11 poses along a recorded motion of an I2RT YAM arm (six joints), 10 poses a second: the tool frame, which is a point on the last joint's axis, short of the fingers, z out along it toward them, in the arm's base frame.
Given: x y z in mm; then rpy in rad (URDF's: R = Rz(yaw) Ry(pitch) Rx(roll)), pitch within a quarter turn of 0, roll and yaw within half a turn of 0.
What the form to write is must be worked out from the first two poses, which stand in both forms.
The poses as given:
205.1 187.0 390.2 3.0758 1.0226 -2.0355
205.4 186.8 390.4 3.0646 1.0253 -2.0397
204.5 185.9 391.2 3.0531 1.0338 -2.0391
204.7 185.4 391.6 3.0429 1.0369 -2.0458
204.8 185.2 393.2 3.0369 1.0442 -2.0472
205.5 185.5 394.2 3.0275 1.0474 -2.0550
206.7 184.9 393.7 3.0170 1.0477 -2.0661
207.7 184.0 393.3 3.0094 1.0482 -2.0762
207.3 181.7 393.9 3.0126 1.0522 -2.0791
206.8 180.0 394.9 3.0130 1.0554 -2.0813
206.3 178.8 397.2 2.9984 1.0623 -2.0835
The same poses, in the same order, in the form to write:
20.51 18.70 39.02 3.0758 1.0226 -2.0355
20.54 18.68 39.04 3.0646 1.0253 -2.0397
20.45 18.59 39.12 3.0531 1.0338 -2.0391
20.47 18.54 39.16 3.0429 1.0369 -2.0458
20.48 18.52 39.32 3.0369 1.0442 -2.0472
20.55 18.55 39.42 3.0275 1.0474 -2.0550
20.67 18.49 39.37 3.0170 1.0477 -2.0661
20.77 18.40 39.33 3.0094 1.0482 -2.0762
20.73 18.17 39.39 3.0126 1.0522 -2.0791
20.68 18.00 39.49 3.0130 1.0554 -2.0813
20.63 17.88 39.72 2.9984 1.0623 -2.0835

